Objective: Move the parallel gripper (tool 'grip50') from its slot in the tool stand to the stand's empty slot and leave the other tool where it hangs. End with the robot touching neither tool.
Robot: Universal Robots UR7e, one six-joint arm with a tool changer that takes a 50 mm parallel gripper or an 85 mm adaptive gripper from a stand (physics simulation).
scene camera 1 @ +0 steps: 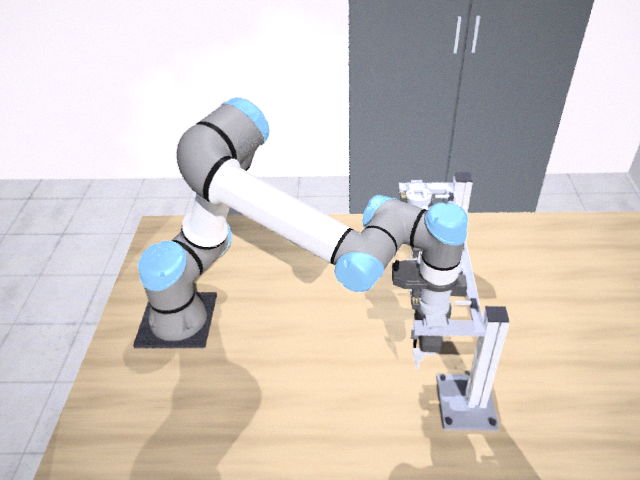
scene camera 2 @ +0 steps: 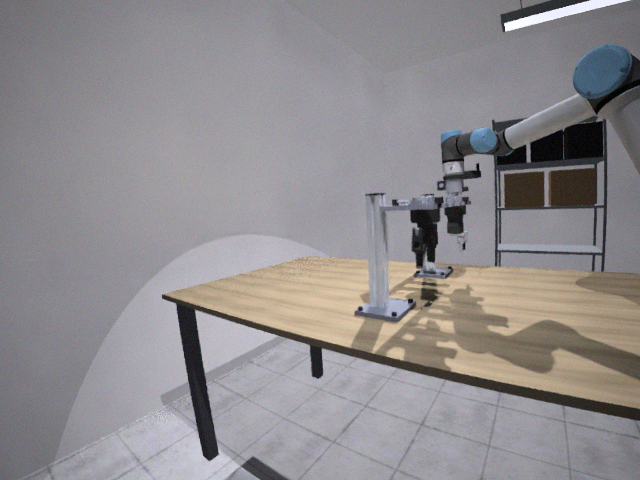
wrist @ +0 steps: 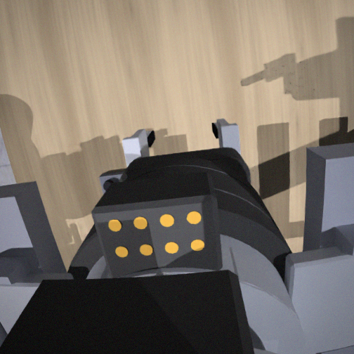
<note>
I see an adaptive gripper [scene camera 2: 425,235], a parallel gripper grip50 [scene camera 1: 436,316] and a tool stand [scene camera 1: 466,401].
The adaptive gripper is seen too in scene camera 1 [scene camera 1: 417,195]. The parallel gripper grip50 shows as well in scene camera 2 [scene camera 2: 454,214] and in the wrist view [wrist: 186,212]. The tool stand is seen too in scene camera 2 [scene camera 2: 380,306]. The wrist view does not show the adaptive gripper: it is out of frame.
</note>
